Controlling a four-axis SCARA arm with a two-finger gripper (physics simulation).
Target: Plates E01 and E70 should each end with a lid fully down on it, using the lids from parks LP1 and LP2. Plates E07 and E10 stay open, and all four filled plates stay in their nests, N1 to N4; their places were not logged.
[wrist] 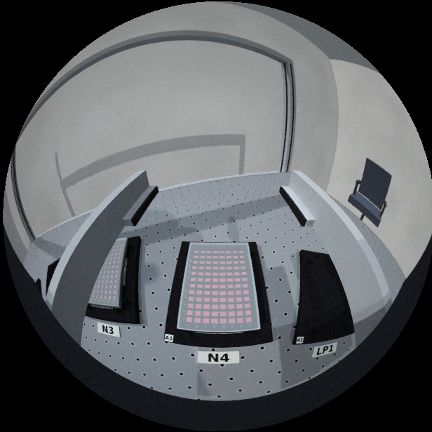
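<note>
In the wrist view, my gripper (218,176) is open and empty, its two fingers wide apart above and beyond nest N4 (220,339). A plate (220,286) with pale pink wells sits in N4 under a clear lid (255,300), which looks level and down on it. The plate's front label is not readable. At the left, a plate (106,280) with similarly pale pink wells sits in nest N3 (131,285), partly hidden by the left finger; it looks lidded too. Lid park LP1 (325,300) at the right shows a bare black surface with no lid visible.
The perforated grey deck (150,357) runs between the nests. Part of another black nest shows at the far left behind the left finger. The right finger stands close to LP1 in the view. A dark blue chair (376,181) stands off the deck, at the right.
</note>
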